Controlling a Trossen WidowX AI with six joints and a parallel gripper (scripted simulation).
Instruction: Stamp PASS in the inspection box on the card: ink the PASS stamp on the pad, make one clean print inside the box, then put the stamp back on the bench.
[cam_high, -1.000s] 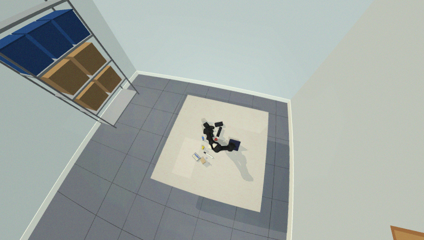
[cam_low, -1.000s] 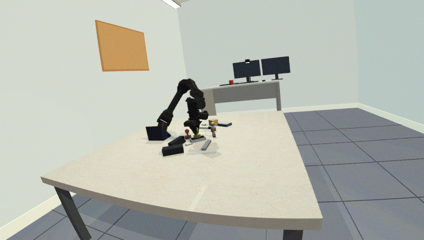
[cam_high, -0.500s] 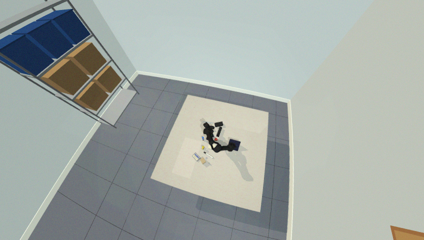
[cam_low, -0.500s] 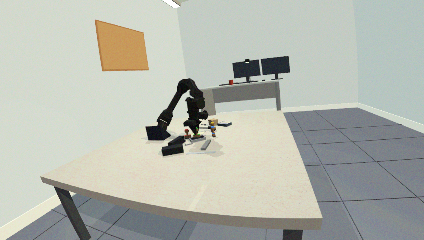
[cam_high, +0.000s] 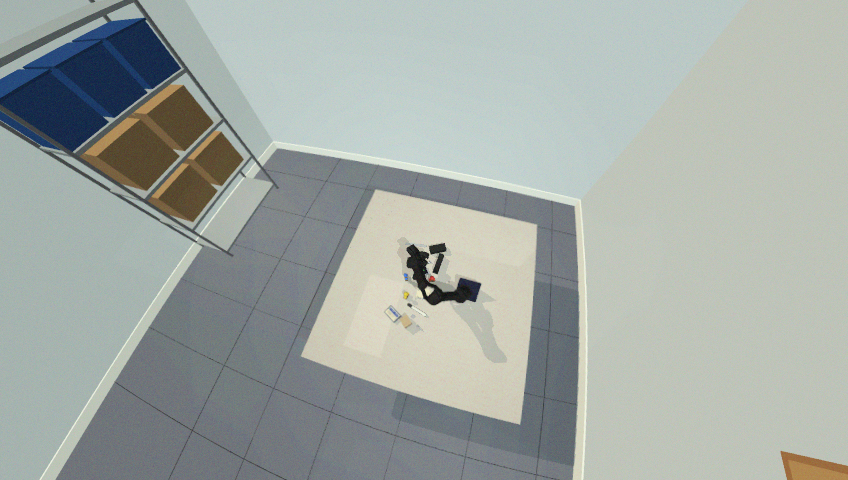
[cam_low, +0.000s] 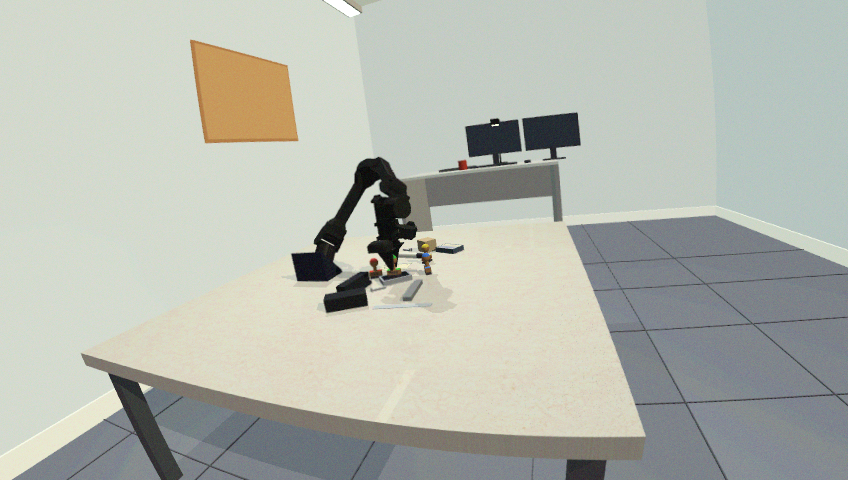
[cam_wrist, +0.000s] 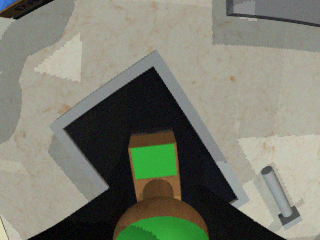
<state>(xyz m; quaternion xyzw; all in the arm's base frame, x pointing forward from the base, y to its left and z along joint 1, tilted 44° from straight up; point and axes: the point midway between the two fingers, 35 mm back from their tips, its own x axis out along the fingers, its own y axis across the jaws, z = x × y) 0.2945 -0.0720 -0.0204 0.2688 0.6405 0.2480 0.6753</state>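
The ink pad lies 3 cm below my gripper tip. Round my gripper tip: blue-knobbed stamp: 9 cm ahead, 6 cm to the left, 2 cm below; then red-knobbed stamp: 8 cm behind, 4 cm to the left, 2 cm below; then grey block: 9 cm ahead, 10 cm to the right, 3 cm below.
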